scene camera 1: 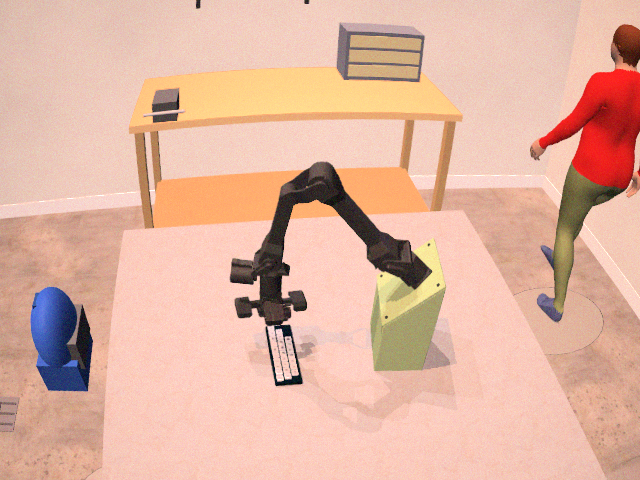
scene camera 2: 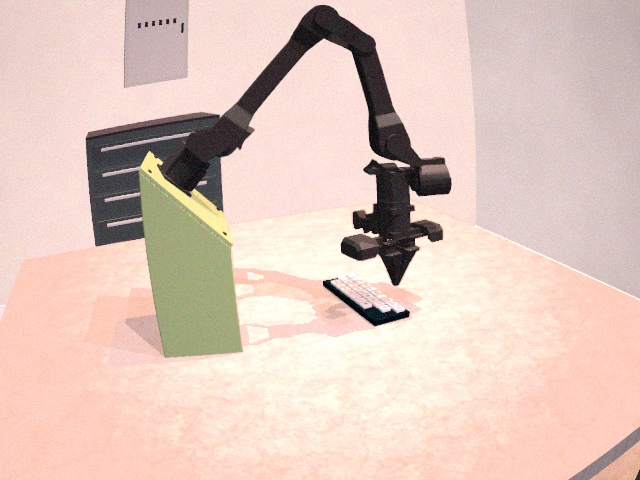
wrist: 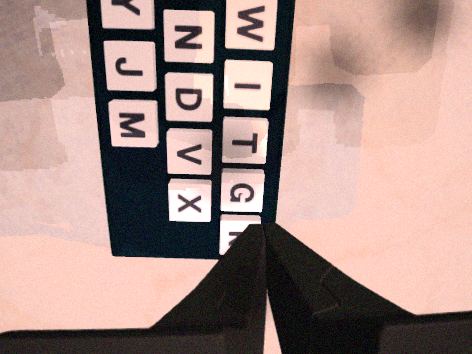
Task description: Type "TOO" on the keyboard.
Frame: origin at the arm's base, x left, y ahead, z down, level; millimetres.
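Seen in the pictures: gripper, fingertip midpoint: (scene camera 1: 270,325) (scene camera 2: 395,285) (wrist: 262,236); arm's base, link origin: (scene camera 1: 418,275) (scene camera 2: 172,180).
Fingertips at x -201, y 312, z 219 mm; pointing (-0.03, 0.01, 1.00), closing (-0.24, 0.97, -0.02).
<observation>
Pixels of each thing's top centre, then the offset from my fingertips to it. Level surfaces: height alone.
- keyboard, top centre: (scene camera 2: 364,292) (scene camera 1: 283,351) dx +76, dy -1, dz +34 mm
- T key, top centre: (wrist: 244,142) dx +20, dy +2, dz +34 mm
- I key, top centre: (wrist: 247,85) dx +40, dy +8, dz +34 mm
- G key, top centre: (wrist: 242,193) dx +1, dy -5, dz +34 mm
- end key, top centre: (wrist: 239,238) dx -19, dy -12, dz +34 mm
- table, surface height: dz +52 mm
The keyboard (scene camera 1: 287,381) (scene camera 2: 375,318) (wrist: 137,200), a dark board with white letter keys in three rows, lies flat on the table. In the wrist view its letters are turned sideways. The T key (wrist: 245,141) is in the right row, between the I key (wrist: 247,85) and the G key (wrist: 242,191). The O key does not show in the wrist view. My gripper (scene camera 1: 275,321) (scene camera 2: 396,282) (wrist: 262,236) is shut and empty, pointing down above the keyboard's level. In the wrist view its tips overlap the keyboard's near right corner and partly hide the end key (wrist: 230,234) below G.
The arm's green pedestal (scene camera 1: 404,330) (scene camera 2: 193,289) stands on the table (scene camera 1: 180,423) (scene camera 2: 330,413), to the right of the keyboard in scene camera 1. Behind is a wooden workbench (scene camera 1: 258,95) with a drawer box (scene camera 1: 384,56). A person in red (scene camera 1: 607,129) stands beyond the table's right side.
</observation>
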